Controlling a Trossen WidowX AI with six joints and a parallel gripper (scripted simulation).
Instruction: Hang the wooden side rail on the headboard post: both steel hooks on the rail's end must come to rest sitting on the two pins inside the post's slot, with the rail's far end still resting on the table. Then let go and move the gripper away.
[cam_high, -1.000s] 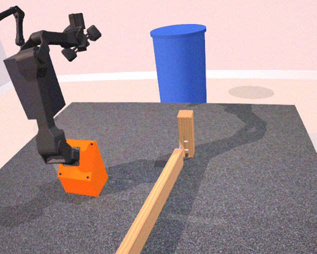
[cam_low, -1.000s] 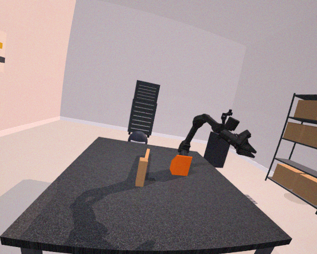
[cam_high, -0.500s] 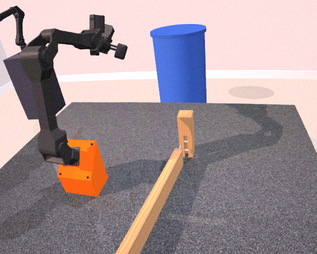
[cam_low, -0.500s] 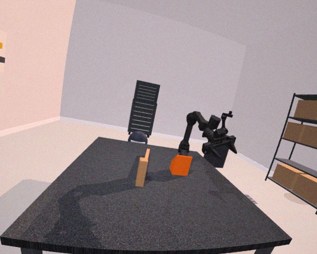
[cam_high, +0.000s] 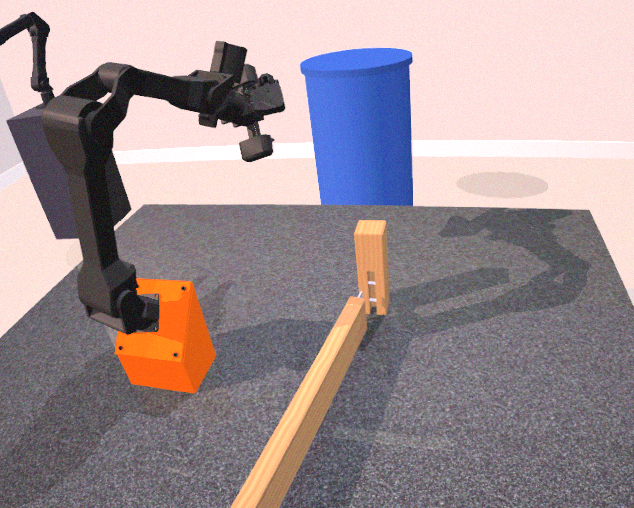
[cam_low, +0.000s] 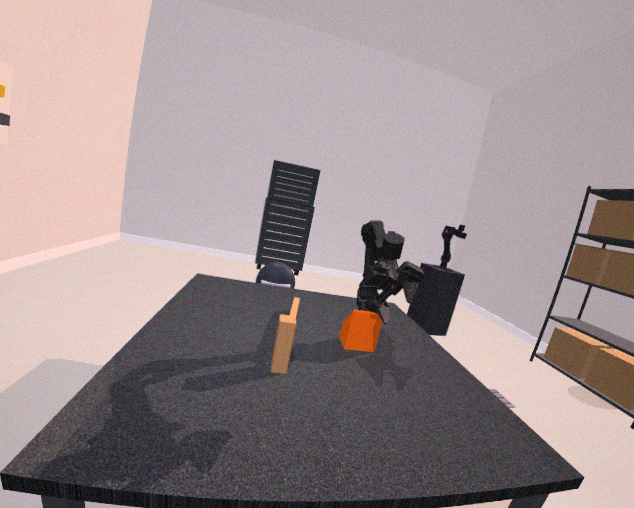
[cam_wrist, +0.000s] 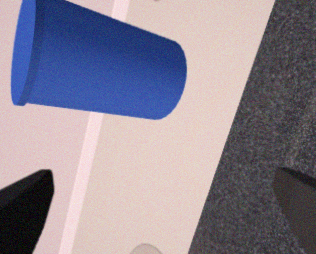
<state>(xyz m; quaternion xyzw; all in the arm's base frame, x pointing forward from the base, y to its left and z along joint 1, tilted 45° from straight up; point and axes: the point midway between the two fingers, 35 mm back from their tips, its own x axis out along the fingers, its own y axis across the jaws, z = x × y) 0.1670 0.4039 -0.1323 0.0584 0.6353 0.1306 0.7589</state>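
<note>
My gripper tip is now 220 mm short of the wooden headboard post, 230 mm to the left of it and 230 mm above it.
</note>
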